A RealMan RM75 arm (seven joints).
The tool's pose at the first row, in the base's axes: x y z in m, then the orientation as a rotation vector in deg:
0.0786, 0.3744, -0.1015, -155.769, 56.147, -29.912
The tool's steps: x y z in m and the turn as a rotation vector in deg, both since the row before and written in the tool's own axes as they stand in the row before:
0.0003, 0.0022, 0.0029, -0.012, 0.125, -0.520
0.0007, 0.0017, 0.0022, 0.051, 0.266, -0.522
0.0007, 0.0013, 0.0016, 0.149, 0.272, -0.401
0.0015, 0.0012, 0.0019, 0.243, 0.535, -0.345
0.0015, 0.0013, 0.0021, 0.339, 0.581, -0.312
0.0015, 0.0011, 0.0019, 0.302, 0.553, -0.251
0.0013, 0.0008, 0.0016, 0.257, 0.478, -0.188
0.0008, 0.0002, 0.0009, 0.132, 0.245, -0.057
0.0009, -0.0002, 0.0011, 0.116, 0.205, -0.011
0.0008, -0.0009, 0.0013, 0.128, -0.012, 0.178
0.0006, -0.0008, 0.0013, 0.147, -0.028, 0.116
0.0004, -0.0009, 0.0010, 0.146, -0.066, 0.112
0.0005, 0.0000, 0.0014, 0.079, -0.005, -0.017
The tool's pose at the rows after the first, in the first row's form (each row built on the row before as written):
0.0787, 0.3727, -0.1048, -156.106, 55.502, -30.176
0.0791, 0.3711, -0.1071, -156.385, 54.854, -30.661
0.0795, 0.3698, -0.1088, -156.499, 54.313, -31.166
0.0807, 0.3681, -0.1105, -156.487, 53.857, -32.064
0.0819, 0.3663, -0.1124, -156.363, 53.402, -33.050
0.0832, 0.3646, -0.1140, -156.229, 53.038, -33.972
0.0844, 0.3633, -0.1153, -156.095, 52.763, -34.761
0.0853, 0.3627, -0.1159, -156.000, 52.673, -35.158
0.0865, 0.3624, -0.1165, -155.892, 52.642, -35.485
0.0881, 0.3627, -0.1171, -155.669, 52.800, -35.472
0.0895, 0.3630, -0.1178, -155.469, 52.863, -35.454
0.0907, 0.3635, -0.1183, -155.275, 52.912, -35.383
0.0917, 0.3633, -0.1194, -155.217, 52.845, -35.403

